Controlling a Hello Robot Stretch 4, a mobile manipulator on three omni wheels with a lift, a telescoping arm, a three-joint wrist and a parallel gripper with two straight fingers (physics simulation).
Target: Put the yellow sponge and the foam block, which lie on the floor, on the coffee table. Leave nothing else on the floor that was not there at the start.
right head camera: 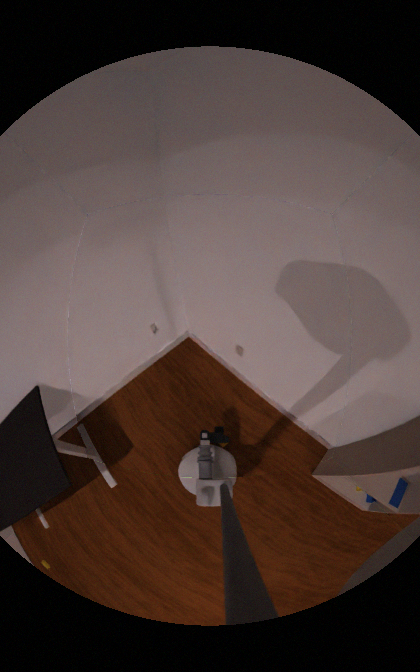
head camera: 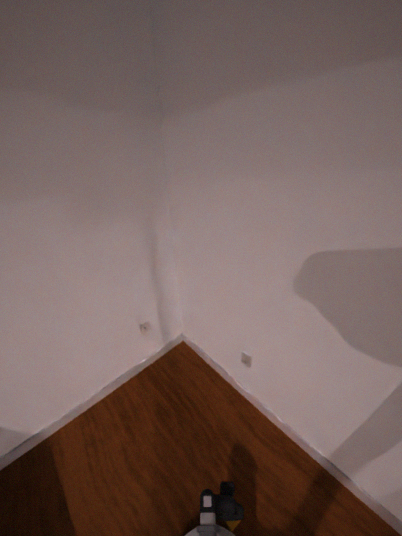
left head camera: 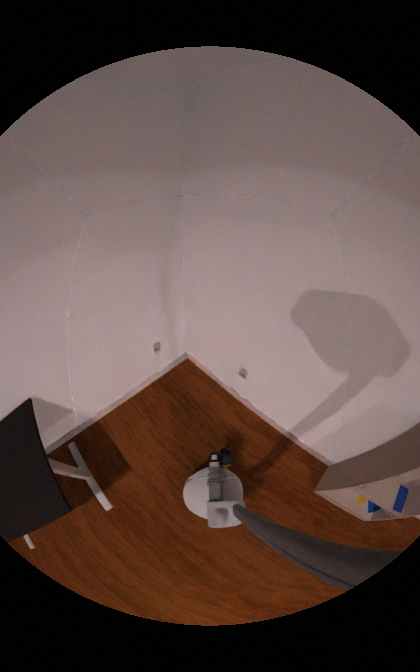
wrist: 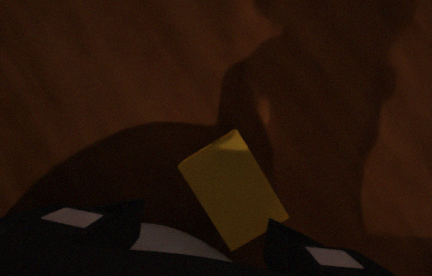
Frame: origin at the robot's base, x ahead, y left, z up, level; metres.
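Seen in the pictures: gripper, fingertip midpoint: (wrist: 203, 228).
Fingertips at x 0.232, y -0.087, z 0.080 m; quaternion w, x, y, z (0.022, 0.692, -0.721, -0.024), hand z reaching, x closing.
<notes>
A point is followed by its place in that frame.
My gripper (wrist: 203, 222) {x 0.232, y -0.087, z 0.080 m} (head camera: 222, 507) (left head camera: 222, 457) (right head camera: 216, 436) {x 0.232, y -0.087, z 0.080 m} is open and hangs low over the wooden floor, just ahead of my round base. In the wrist view a yellow sponge (wrist: 231, 190) {x 0.244, y -0.106, z 0.018 m} sits tilted between the spread fingers, its lower corner close to the right finger. A sliver of it shows under the gripper in the head view (head camera: 232, 524) {x 0.212, y -0.117, z 0.018 m}. I cannot tell whether it touches the finger. A dark-topped table (left head camera: 22, 475) (right head camera: 25, 457) {x -0.158, y 1.128, z 0.693 m} with white legs stands at the far left. No foam block is clearly in view.
I face a room corner with white walls (head camera: 287, 215) {x 0.815, y -0.318, z 1.308 m} close ahead. A low white unit (left head camera: 350, 492) (right head camera: 345, 487) {x -0.397, y -1.118, z 0.073 m} holding blue and yellow items stands at the right. A small yellow thing (right head camera: 45, 564) lies on the floor at the lower left.
</notes>
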